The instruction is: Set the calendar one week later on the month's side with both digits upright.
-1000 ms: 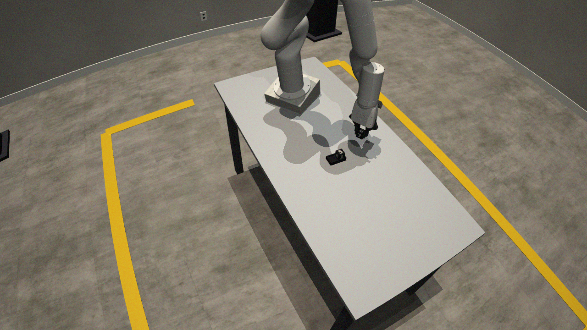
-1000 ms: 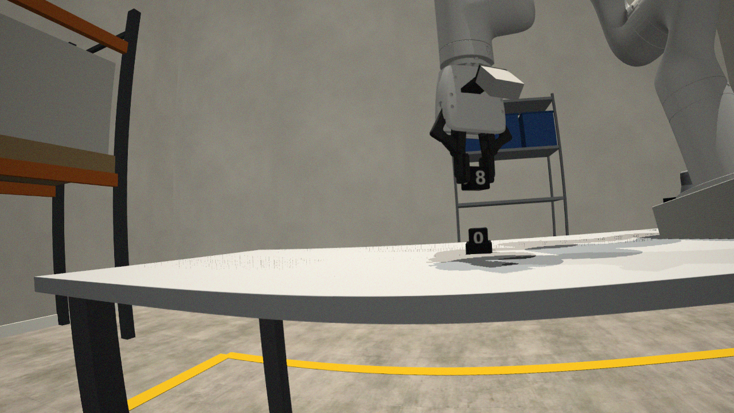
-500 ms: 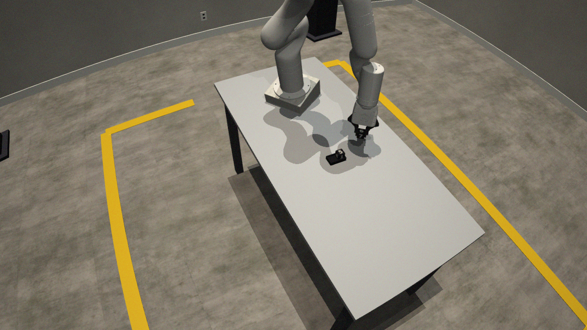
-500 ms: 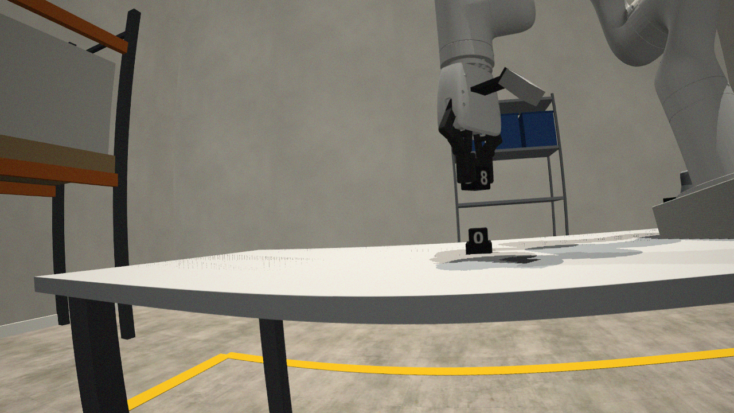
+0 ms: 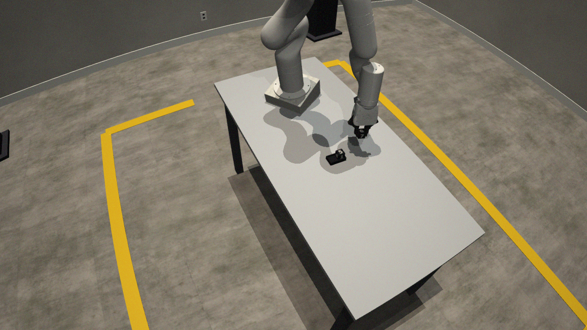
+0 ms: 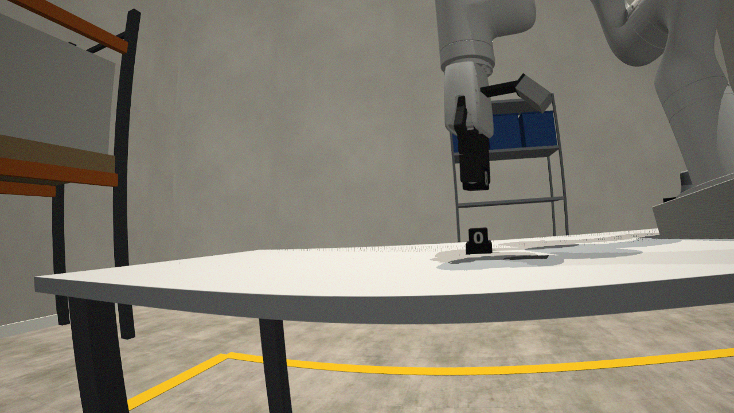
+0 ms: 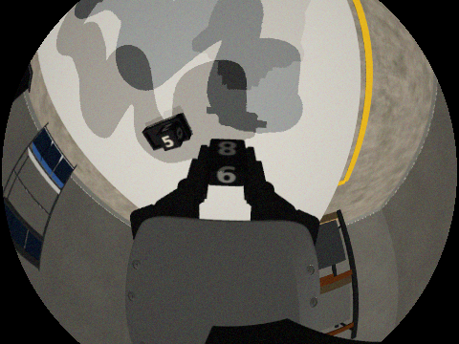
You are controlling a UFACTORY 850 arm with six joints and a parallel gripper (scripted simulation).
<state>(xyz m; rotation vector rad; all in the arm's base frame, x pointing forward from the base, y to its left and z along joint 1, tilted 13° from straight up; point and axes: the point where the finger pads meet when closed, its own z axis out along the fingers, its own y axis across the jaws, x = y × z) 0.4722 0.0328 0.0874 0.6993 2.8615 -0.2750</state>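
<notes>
Right now the black cube is 1 cm below my hand. The rest, counted from my hand: black tray: 12 cm below, 11 cm to the right, 2 cm behind.
</notes>
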